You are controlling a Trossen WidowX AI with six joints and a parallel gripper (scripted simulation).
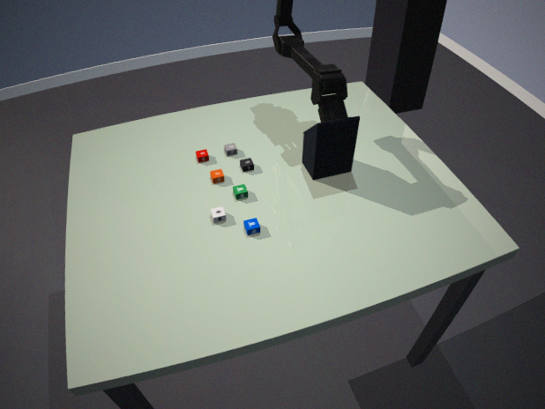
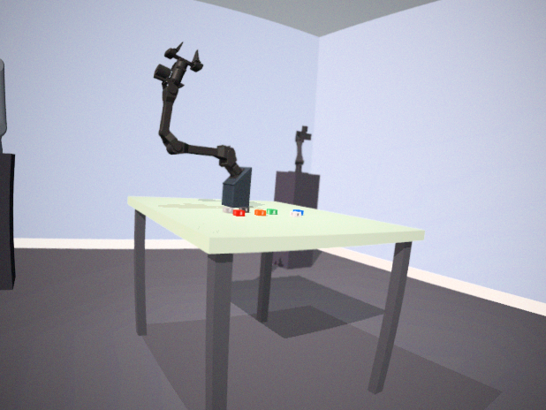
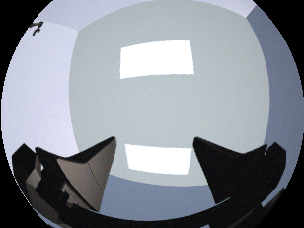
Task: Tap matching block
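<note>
Right now the grey block is 720 mm below my gripper tip, 290 mm ahead of it and 130 mm to the left of it. The rest, counted from my gripper tip: black block 720 mm below, 260 mm ahead, 210 mm to the left; orange block 720 mm below, 360 mm ahead, 230 mm to the left; red block 720 mm below, 370 mm ahead, 130 mm to the left.
</note>
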